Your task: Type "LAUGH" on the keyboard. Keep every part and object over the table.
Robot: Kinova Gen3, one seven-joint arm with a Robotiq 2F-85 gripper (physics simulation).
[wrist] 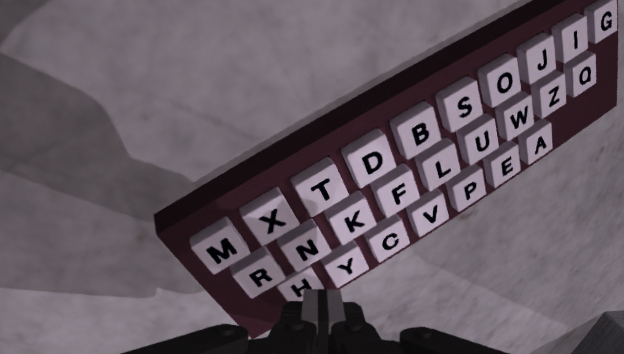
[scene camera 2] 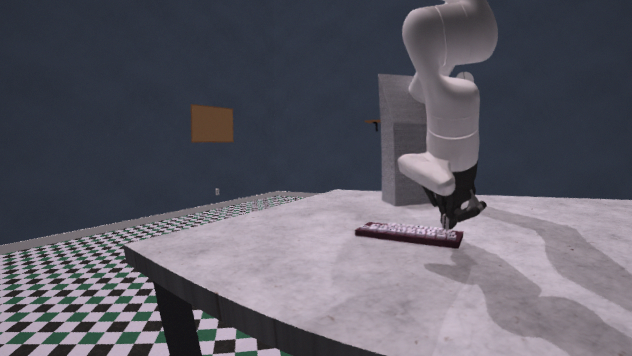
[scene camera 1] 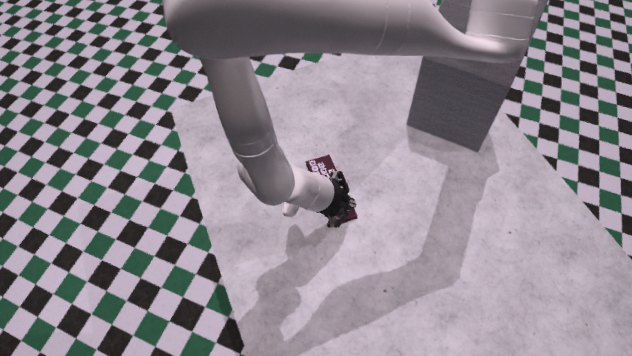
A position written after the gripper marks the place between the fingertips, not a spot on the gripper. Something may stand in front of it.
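Observation:
Scene camera 2 shows the gripper (scene camera 2: 448,226), which is visible again in the wrist view as the gripper (wrist: 321,314) and in scene camera 1 as the gripper (scene camera 1: 352,204). A key (wrist: 536,141) can be seen as well.

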